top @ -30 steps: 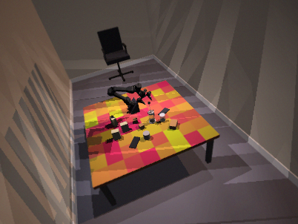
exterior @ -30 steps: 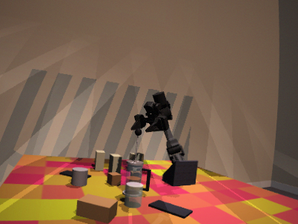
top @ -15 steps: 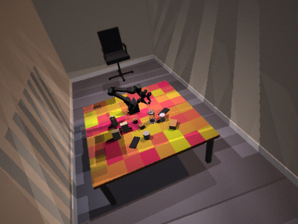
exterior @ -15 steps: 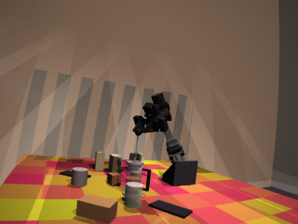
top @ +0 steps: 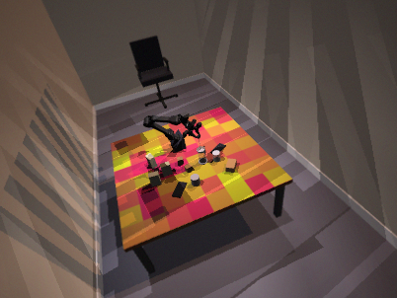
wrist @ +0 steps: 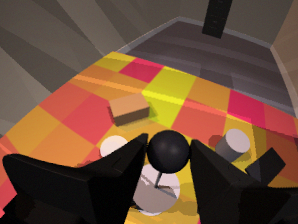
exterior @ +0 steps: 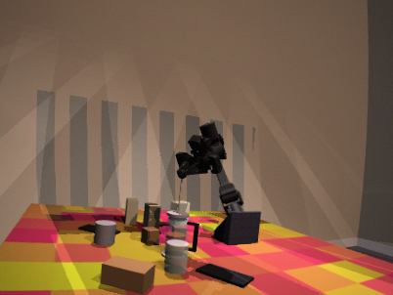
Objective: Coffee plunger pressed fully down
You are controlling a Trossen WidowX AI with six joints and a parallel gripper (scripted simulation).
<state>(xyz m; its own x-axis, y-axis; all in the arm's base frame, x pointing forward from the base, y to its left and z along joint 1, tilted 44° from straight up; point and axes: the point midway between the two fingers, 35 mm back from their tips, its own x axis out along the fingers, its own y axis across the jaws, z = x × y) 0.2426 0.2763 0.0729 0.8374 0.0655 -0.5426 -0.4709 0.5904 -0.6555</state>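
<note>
The coffee press is 20 mm behind my gripper tip, 10 mm to the left of it and 140 mm below it. From my gripper tip the other things lie so: glass cup (20 mm ahead, 120 mm to the left, 230 mm below); grey cylinder (220 mm ahead, 120 mm to the right, 240 mm below).
</note>
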